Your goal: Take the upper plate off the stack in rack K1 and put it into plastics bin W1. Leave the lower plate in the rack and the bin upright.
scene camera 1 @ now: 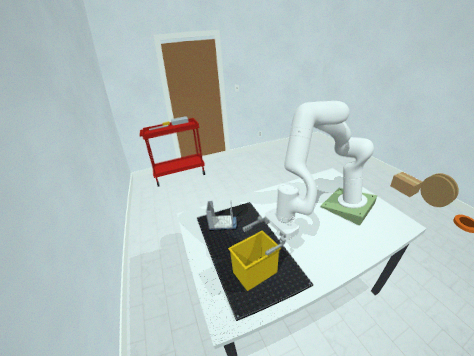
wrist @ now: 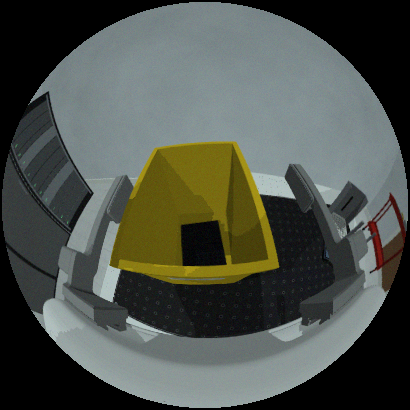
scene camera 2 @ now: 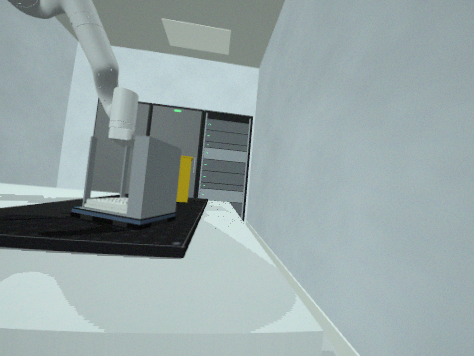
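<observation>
The yellow plastics bin W1 stands upright with its top open. A black plate lies at the bottom inside it, partly hidden by the near wall in the wrist view. My gripper is wide open and empty above the bin, with one finger towards each side of its opening; its fingers are hidden in scene camera 2. Rack K1, with a tall grey panel, thin posts and a blue base, holds a white plate low down.
Bin and rack stand on a black perforated board on the white table. The rack's tall panel and posts rise beside the bin. The arm's green base plate is across the table. A red cart stands on the floor beyond.
</observation>
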